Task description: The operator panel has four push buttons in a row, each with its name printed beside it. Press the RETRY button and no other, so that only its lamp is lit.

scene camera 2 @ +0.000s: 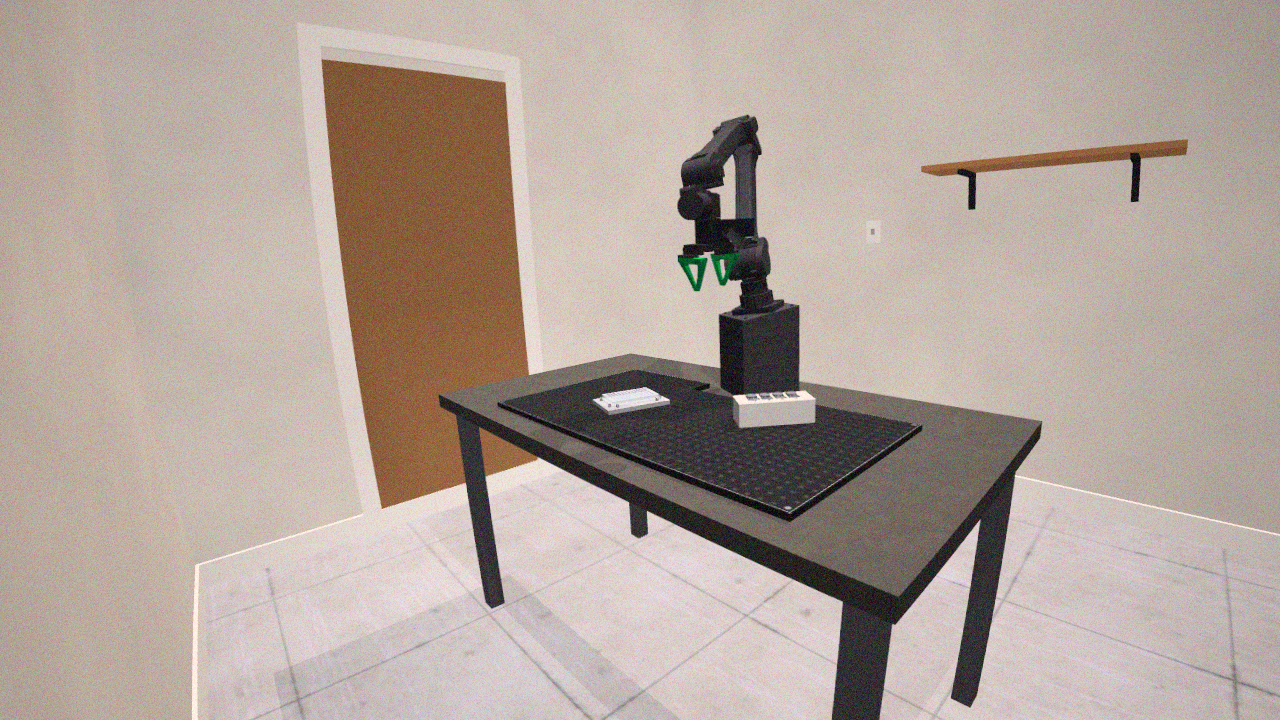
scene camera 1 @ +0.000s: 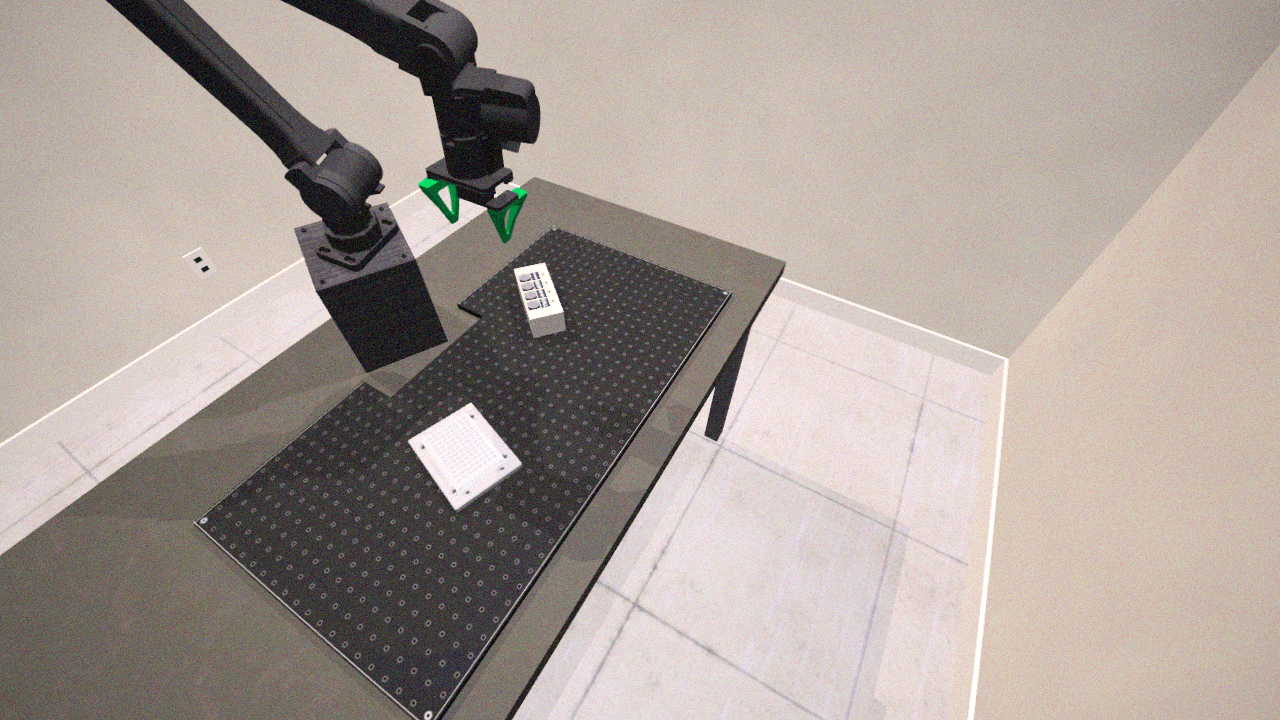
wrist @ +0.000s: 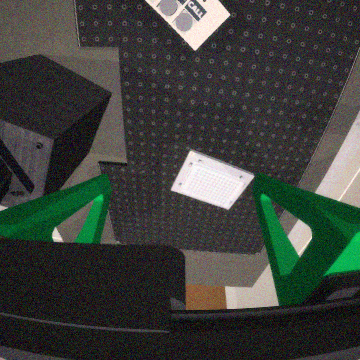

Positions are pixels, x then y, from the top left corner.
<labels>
my gripper: scene camera 2; scene camera 1; wrist 181, 181
white square plate: scene camera 2; scene camera 1; wrist 204, 181
same spot on white square plate: [scene camera 1: 466, 456] = [scene camera 2: 622, 395]
same spot on my gripper: [scene camera 1: 497, 207] = [scene camera 2: 678, 255]
</labels>
